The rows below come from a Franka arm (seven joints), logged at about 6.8 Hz.
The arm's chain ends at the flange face. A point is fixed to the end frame.
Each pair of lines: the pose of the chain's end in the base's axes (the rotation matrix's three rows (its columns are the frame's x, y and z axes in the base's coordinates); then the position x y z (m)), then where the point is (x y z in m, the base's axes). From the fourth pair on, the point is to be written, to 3 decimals.
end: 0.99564 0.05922 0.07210; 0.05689 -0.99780 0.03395; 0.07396 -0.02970 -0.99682; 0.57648 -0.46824 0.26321
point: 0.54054 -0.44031 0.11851
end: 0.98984 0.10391 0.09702; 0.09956 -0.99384 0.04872; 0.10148 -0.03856 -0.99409; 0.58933 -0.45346 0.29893
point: 0.55605 -0.42544 0.15361
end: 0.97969 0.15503 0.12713; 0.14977 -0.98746 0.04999; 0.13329 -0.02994 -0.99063; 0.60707 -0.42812 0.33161
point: 0.57723 -0.40234 0.18513
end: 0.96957 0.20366 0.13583; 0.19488 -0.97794 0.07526; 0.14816 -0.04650 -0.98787; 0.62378 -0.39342 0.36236
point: 0.594 -0.366 0.216
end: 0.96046 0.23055 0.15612; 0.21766 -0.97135 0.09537; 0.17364 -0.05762 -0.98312; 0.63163 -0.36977 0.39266
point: 0.605 -0.341 0.246
